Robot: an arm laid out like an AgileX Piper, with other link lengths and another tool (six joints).
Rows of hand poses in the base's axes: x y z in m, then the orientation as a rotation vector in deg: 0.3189 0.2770 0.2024 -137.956 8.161 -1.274; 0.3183 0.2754 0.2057 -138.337 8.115 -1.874; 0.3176 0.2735 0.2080 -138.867 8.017 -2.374; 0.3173 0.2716 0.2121 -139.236 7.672 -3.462; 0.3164 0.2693 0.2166 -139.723 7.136 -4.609; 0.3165 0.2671 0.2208 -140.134 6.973 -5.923; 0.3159 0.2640 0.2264 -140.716 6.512 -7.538; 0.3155 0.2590 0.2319 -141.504 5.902 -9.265; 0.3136 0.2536 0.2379 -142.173 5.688 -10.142; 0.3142 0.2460 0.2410 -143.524 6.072 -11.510; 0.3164 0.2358 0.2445 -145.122 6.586 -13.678; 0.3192 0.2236 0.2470 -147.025 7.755 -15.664; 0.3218 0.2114 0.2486 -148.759 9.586 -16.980; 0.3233 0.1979 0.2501 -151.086 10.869 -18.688; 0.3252 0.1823 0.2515 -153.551 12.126 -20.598; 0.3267 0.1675 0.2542 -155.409 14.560 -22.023; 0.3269 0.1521 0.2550 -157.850 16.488 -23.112; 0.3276 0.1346 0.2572 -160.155 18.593 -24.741; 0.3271 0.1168 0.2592 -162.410 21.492 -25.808; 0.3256 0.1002 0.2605 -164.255 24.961 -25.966; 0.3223 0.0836 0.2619 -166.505 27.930 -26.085
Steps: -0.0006 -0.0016 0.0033 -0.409 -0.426 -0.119; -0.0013 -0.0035 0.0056 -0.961 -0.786 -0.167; -0.0016 -0.0054 0.0097 -1.380 -1.643 -0.204; -0.0025 -0.0077 0.0142 -1.921 -2.586 -0.117; -0.0024 -0.0099 0.0184 -2.418 -3.545 -0.345; -0.0030 -0.0130 0.0240 -3.109 -4.785 -0.436; -0.0034 -0.0180 0.0295 -4.027 -6.123 -0.444; -0.0053 -0.0234 0.0355 -4.769 -6.752 -0.506; -0.0047 -0.0310 0.0386 -6.256 -7.503 -1.097; -0.0025 -0.0412 0.0421 -8.088 -8.744 -1.978; 0.0003 -0.0534 0.0446 -10.243 -9.633 -3.241; 0.0029 -0.0656 0.0462 -12.194 -9.883 -4.771; 0.0044 -0.0791 0.0477 -14.781 -10.480 -5.971; 0.0063 -0.0947 0.0491 -17.549 -11.185 -7.172; 0.0078 -0.1095 0.0518 -19.737 -11.299 -9.049; 0.0080 -0.1249 0.0526 -22.446 -11.259 -10.428; 0.0087 -0.1424 0.0548 -25.139 -11.526 -12.036; 0.0082 -0.1602 0.0568 -27.793 -11.221 -13.983; 0.0067 -0.1768 0.0581 -29.994 -10.234 -16.068; 0.0034 -0.1934 0.0595 -32.578 -9.322 -17.744
